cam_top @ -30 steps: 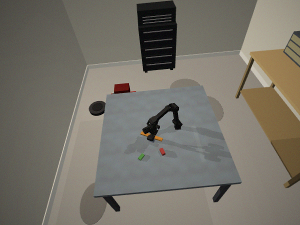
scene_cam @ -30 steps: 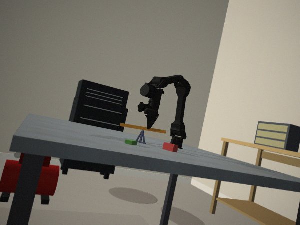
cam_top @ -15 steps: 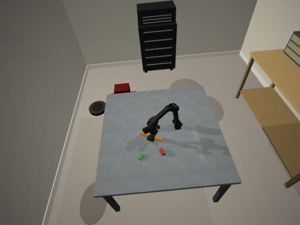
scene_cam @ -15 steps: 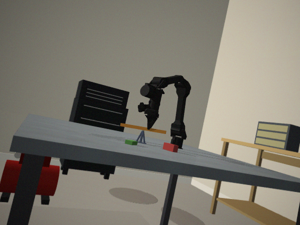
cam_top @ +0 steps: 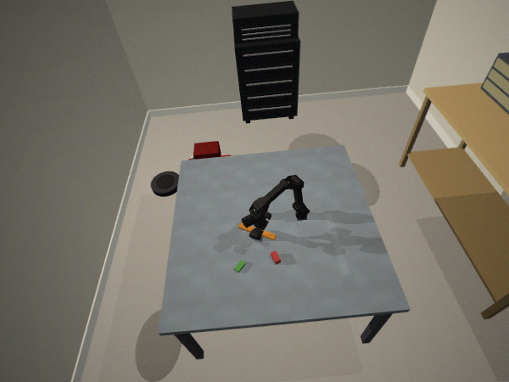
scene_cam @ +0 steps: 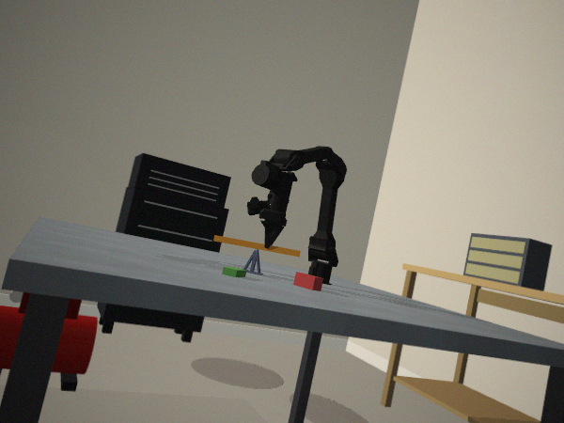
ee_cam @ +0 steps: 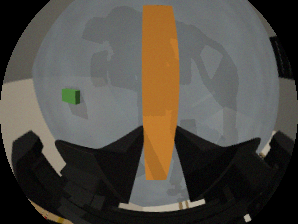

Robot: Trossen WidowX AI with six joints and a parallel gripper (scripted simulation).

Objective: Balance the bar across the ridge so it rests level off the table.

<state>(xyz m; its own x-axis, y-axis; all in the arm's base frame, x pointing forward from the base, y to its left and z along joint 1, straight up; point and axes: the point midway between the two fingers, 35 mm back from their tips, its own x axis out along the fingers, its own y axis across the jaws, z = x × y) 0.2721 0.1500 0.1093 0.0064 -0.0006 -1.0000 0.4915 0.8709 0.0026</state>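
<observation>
The orange bar is 20 mm ahead of my gripper tip and 10 mm to the right of it. Round my gripper tip: red block 140 mm to the left, 70 mm behind, 60 mm below; then green block 170 mm to the left, 140 mm ahead, 70 mm below.
</observation>
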